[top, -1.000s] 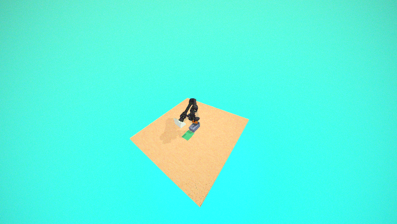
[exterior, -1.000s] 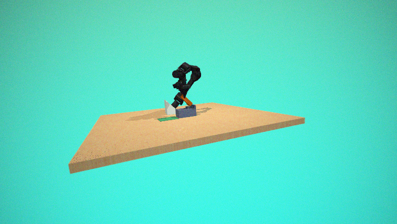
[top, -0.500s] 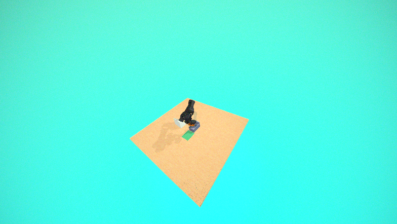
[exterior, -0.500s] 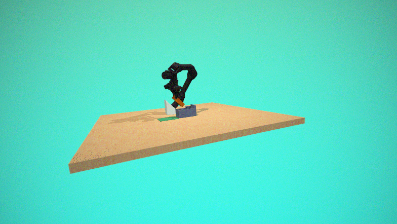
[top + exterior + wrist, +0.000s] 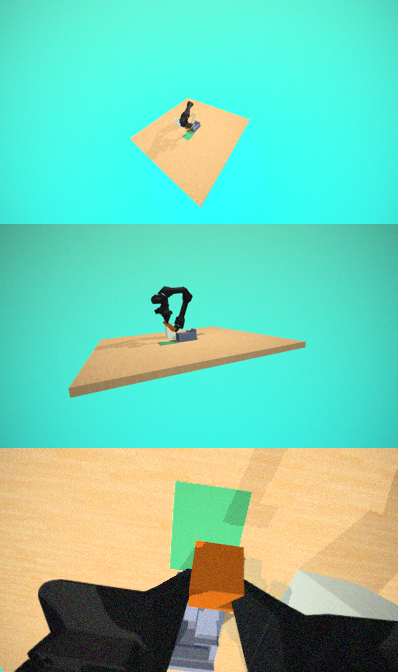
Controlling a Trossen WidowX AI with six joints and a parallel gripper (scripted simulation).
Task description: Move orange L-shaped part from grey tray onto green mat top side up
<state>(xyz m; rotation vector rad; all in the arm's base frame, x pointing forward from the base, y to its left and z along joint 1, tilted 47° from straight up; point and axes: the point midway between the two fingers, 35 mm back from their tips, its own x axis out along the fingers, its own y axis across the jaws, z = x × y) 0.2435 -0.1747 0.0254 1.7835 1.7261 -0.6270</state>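
Right now my gripper tip is 17 cm above the green mat. The rest, counted from my gripper tip: orange L-shaped part: 3 cm to the left, 3 cm below, 2 cm behind.
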